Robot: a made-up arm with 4 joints.
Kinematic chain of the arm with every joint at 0, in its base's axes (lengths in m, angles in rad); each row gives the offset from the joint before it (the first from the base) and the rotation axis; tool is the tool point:
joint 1: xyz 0 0 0.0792 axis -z
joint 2: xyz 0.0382 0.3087 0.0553 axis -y
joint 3: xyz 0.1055 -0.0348 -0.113 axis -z
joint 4: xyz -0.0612 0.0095 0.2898 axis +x
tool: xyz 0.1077 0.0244 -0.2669
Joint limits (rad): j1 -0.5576..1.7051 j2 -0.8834..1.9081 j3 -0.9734..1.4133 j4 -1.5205..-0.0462
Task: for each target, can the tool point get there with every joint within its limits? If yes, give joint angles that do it. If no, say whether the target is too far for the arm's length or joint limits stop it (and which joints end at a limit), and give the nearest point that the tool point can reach.
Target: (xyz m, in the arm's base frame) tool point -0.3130 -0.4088 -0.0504
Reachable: no: joint limits stop it (at a limit: joint 1, joint 2, joint 4) | nearest point 0.0074 -0.2969 0.0429 | short by 0.352 m
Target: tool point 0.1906 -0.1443 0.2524
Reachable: yes | joints 1.3518 0.9615 -0.2154 -0.6483
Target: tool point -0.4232 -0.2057 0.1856
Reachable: no: joint limits stop it (at a limit: joint 1, joint 2, joint 4) | nearest point -0.1621 -0.0534 0.2962 | short by 0.322 m
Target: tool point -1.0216 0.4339 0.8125
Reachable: no: too far | nearest point -0.2453 0.1042 0.4123 | short by 0.934 m
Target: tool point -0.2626 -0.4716 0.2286
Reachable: no: joint limits stop it (at a limit: joint 1, joint 4) | nearest point 0.0133 -0.3213 0.1909 | short by 0.316 m
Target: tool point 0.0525 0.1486 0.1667
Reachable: yes | joints 0.7542 0.2555 1.1853 -1.1980
